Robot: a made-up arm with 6 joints. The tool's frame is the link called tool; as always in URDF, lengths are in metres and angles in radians. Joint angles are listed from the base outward.
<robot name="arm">
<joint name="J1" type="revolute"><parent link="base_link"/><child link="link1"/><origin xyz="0 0 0.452" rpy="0 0 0"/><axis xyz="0 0 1"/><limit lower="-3.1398" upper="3.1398"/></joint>
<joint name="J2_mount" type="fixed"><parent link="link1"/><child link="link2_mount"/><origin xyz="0 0 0" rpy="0 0 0"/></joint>
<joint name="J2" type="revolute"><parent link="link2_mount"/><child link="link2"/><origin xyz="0 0 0" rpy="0 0 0"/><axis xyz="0 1 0"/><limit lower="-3.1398" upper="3.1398"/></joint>
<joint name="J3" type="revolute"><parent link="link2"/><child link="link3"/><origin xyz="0 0 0.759" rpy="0 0 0"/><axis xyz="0 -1 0"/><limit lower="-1.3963" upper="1.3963"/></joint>
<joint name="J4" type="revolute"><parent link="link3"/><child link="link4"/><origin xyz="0 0 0" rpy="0 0 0"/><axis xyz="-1 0 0"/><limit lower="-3.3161" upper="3.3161"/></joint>
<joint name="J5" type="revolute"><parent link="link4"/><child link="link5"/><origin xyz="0.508 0 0" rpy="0 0 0"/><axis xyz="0 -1 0"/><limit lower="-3.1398" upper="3.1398"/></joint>
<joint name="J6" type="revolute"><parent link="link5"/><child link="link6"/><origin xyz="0 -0.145 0" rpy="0 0 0"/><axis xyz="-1 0 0"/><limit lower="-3.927" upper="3.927"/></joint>
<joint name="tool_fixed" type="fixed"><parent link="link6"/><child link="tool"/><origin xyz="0 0 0" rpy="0 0 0"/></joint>
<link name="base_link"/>
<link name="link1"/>
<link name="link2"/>
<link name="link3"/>
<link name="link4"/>
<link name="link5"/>
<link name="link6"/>
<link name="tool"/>
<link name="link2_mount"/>
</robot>
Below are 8 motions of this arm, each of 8 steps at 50 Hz.
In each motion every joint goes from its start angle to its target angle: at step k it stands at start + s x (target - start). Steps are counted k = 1, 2, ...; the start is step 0. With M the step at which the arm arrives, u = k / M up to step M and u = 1 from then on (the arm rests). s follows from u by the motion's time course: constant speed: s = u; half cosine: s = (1 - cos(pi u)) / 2; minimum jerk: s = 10 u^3 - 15 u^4 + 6 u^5.
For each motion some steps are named. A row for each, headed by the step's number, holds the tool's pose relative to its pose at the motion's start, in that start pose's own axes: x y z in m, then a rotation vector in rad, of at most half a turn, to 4 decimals.
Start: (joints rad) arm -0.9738 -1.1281 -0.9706 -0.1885 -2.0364 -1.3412
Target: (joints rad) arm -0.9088 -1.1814 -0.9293 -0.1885 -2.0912 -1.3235
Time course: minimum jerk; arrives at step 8
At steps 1, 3, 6, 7, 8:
1: -0.0001 -0.0003 0.0001 -0.0015 -0.0005 0.0003
3: -0.0023 -0.0051 0.0014 -0.0260 -0.0089 0.0053
6: -0.0071 -0.0173 0.0053 -0.0848 -0.0285 0.0172
7: -0.0077 -0.0190 0.0060 -0.0931 -0.0313 0.0189
8: -0.0078 -0.0193 0.0061 -0.0946 -0.0318 0.0192

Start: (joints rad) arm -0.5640 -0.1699 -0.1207 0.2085 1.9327 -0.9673
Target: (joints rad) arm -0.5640 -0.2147 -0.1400 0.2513 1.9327 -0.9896
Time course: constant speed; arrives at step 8
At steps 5, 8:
5: 0.0161 0.0135 0.0105 0.0201 0.0130 0.0276
8: 0.0255 0.0218 0.0169 0.0320 0.0211 0.0441

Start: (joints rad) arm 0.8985 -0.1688 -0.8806 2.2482 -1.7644 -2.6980
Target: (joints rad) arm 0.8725 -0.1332 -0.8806 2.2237 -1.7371 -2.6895
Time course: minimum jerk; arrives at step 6
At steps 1, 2, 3, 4, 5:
1: 0.0003 0.0003 -0.0008 -0.0020 0.0016 -0.0005
2: 0.0017 0.0018 -0.0050 -0.0117 0.0095 -0.0032
3: 0.0042 0.0043 -0.0118 -0.0278 0.0226 -0.0078
4: 0.0066 0.0066 -0.0188 -0.0438 0.0358 -0.0124
5: 0.0081 0.0080 -0.0230 -0.0534 0.0438 -0.0153

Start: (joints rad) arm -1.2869 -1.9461 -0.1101 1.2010 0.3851 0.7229
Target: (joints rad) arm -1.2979 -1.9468 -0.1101 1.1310 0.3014 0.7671
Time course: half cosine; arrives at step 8
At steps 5, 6, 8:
5: -0.0003 0.0016 0.0016 0.0080 0.0507 0.0272
6: -0.0003 0.0020 0.0020 0.0101 0.0623 0.0340
8: -0.0004 0.0023 0.0024 0.0119 0.0726 0.0404

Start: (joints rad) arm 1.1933 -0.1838 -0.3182 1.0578 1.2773 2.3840
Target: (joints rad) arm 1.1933 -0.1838 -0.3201 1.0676 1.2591 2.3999
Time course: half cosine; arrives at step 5
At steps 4, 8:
4: 0.0009 -0.0006 0.0005 -0.0156 -0.0187 0.0053
8: 0.0010 -0.0006 0.0006 -0.0172 -0.0207 0.0058

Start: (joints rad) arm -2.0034 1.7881 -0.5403 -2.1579 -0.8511 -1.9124
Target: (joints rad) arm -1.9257 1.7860 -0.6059 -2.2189 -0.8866 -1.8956
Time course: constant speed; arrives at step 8
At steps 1, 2, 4, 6, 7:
1: 0.0003 0.0009 0.0056 0.0004 0.0005 0.0057
2: 0.0006 0.0018 0.0111 0.0008 0.0011 0.0114
4: 0.0011 0.0036 0.0222 0.0015 0.0028 0.0230
6: 0.0014 0.0057 0.0331 0.0020 0.0049 0.0346
7: 0.0016 0.0067 0.0386 0.0022 0.0062 0.0404

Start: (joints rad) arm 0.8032 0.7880 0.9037 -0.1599 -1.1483 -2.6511
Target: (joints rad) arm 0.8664 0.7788 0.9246 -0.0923 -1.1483 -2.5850
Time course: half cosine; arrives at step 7
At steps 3, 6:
3: -0.0060 -0.0213 -0.0166 -0.0588 0.0019 0.0132
6: -0.0153 -0.0527 -0.0395 -0.1432 0.0052 0.0327

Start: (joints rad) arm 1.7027 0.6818 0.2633 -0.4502 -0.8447 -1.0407
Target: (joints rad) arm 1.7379 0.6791 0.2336 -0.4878 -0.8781 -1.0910
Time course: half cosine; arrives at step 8
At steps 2, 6, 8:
2: 0.0033 -0.0007 -0.0045 0.0077 0.0089 -0.0070
6: 0.0188 -0.0044 -0.0262 0.0451 0.0508 -0.0419
8: 0.0220 -0.0052 -0.0307 0.0528 0.0593 -0.0494

